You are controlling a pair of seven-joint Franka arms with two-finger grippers.
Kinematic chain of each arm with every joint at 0, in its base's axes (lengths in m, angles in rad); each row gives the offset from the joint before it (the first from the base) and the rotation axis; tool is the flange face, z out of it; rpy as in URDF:
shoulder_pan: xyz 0 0 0.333 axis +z
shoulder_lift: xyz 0 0 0 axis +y
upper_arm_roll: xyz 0 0 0.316 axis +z
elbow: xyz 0.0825 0 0 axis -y
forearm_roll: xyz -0.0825 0 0.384 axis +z
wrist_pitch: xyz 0 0 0 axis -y
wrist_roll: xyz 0.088 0 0 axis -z
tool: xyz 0 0 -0.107 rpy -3.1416 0 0
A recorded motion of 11 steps. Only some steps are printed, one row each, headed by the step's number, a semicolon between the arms.
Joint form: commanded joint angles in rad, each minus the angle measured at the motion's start. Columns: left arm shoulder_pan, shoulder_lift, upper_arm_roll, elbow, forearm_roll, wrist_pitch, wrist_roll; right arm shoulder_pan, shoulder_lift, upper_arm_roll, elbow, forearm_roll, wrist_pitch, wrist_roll.
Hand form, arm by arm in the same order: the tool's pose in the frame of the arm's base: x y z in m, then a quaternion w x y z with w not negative. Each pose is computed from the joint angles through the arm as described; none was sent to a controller.
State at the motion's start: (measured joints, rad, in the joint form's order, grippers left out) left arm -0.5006 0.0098 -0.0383 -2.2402 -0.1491 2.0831 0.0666; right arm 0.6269 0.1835 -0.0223 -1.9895 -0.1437 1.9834 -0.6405
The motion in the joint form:
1: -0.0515 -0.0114 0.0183 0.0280 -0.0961 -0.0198 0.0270; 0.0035 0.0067 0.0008 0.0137 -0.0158 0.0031 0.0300
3: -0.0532 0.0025 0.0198 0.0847 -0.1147 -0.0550 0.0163; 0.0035 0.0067 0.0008 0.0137 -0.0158 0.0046 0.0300
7: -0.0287 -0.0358 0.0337 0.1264 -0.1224 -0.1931 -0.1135; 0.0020 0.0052 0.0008 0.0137 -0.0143 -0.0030 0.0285
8: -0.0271 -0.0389 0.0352 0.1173 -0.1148 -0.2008 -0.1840; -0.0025 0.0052 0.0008 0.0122 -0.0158 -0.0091 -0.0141
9: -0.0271 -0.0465 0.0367 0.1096 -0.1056 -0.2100 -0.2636; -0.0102 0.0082 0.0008 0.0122 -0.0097 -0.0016 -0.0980
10: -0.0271 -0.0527 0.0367 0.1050 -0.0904 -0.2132 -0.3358; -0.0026 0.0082 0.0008 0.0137 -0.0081 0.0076 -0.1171
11: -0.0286 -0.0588 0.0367 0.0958 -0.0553 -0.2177 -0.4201; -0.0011 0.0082 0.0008 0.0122 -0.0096 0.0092 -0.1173
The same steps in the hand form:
1: 0.4232 -0.2877 0.3686 0.08295 0.95691 -0.26141 -0.09541; 0.4754 0.3198 0.3604 0.07167 0.79171 0.60005 -0.08944
3: 0.4322 -0.2961 0.3837 0.09363 0.95758 -0.25556 -0.09470; 0.4755 0.3200 0.3605 0.07164 0.79173 0.60013 -0.08870
7: 0.4336 -0.2794 0.4131 0.09043 0.97013 -0.18438 -0.12913; 0.4753 0.3186 0.3609 0.07101 0.79195 0.59945 -0.09184
8: 0.4317 -0.2760 0.4101 0.08066 0.97573 -0.15012 -0.13748; 0.4759 0.3157 0.3599 0.06947 0.77994 0.61434 -0.09727
9: 0.4291 -0.2732 0.4099 0.06991 0.98072 -0.11281 -0.14347; 0.4788 0.3130 0.3586 0.06228 0.75701 0.64302 -0.09794
10: 0.4278 -0.2712 0.4106 0.05808 0.98456 -0.08070 -0.14408; 0.4775 0.3177 0.3598 0.06129 0.74885 0.65332 -0.09294
11: 0.4256 -0.2679 0.4089 0.03571 0.98793 -0.04701 -0.14320; 0.4769 0.3182 0.3593 0.06194 0.74796 0.65428 -0.09289

